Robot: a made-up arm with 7 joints. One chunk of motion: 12 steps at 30 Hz.
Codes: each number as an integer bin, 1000 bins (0 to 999) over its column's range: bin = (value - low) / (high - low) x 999, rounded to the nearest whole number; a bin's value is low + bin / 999 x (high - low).
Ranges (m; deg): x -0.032..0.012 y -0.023..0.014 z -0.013..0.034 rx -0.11..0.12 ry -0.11..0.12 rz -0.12..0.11
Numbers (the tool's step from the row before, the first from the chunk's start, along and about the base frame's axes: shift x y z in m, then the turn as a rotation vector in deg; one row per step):
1: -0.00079 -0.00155 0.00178 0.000 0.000 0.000
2: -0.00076 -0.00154 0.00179 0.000 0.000 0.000
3: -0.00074 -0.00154 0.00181 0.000 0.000 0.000
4: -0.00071 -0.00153 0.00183 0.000 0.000 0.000
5: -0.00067 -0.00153 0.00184 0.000 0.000 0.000
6: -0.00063 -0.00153 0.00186 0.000 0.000 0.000
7: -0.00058 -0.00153 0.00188 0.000 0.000 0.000
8: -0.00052 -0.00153 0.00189 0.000 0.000 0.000
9: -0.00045 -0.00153 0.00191 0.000 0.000 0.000
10: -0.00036 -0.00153 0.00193 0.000 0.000 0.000
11: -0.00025 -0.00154 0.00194 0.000 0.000 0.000
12: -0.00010 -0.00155 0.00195 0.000 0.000 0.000
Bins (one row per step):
1: 709 579 314 478 478 521
2: 709 579 314 478 478 521
3: 710 579 315 478 478 521
4: 710 580 315 478 478 521
5: 711 580 315 478 478 521
6: 712 580 316 478 478 521
7: 713 580 316 478 478 521
8: 715 580 316 478 478 521
9: 716 580 317 478 478 521
10: 718 580 317 478 478 521
11: 721 579 318 478 478 521
12: 724 579 318 478 478 521

